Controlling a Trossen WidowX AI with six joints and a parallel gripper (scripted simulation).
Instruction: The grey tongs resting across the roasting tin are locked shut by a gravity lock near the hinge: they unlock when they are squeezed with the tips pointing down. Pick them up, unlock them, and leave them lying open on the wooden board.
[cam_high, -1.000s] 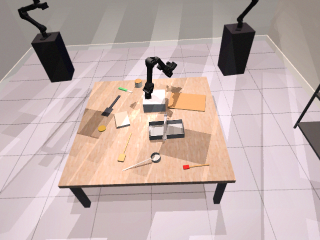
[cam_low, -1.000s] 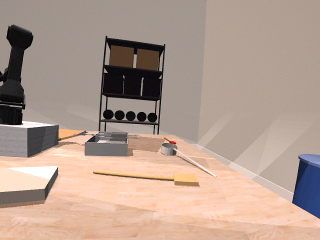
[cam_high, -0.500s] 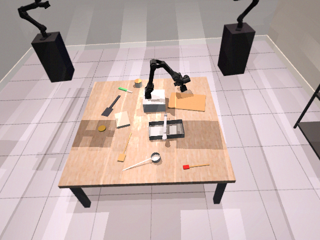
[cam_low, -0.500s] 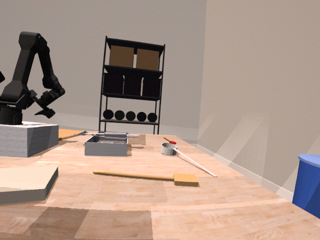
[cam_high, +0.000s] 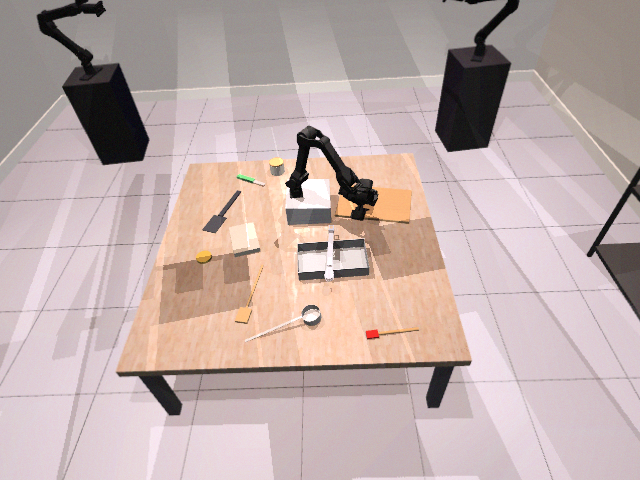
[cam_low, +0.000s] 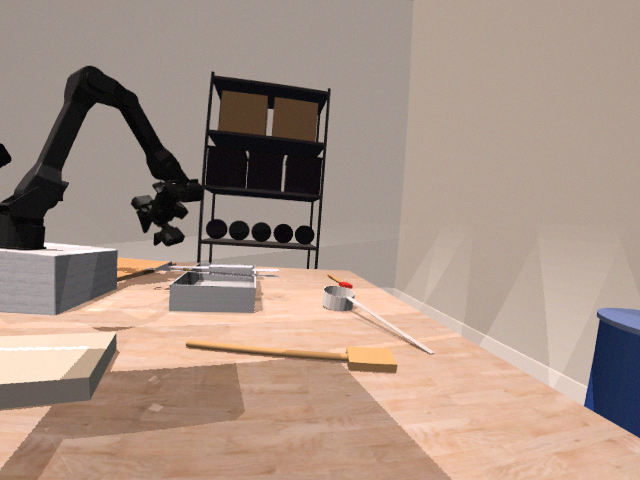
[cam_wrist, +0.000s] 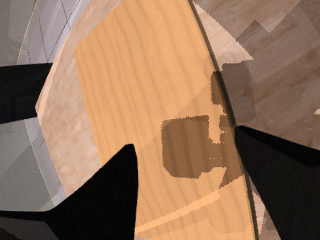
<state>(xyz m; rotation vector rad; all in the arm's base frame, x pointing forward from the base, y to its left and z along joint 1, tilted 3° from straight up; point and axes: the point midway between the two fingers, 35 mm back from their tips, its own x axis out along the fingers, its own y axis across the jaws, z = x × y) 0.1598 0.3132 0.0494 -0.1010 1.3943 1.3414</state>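
My gripper tip is 230 mm short of the roasting tin, 210 mm to the left of it and 90 mm above it. From my gripper tip the other things lie so: wooden board 120 mm behind, 110 mm below, 50 mm to the left; then block 600 mm to the right, 100 mm below, 20 mm ahead; then jar 490 mm behind, 420 mm to the right, 80 mm below.
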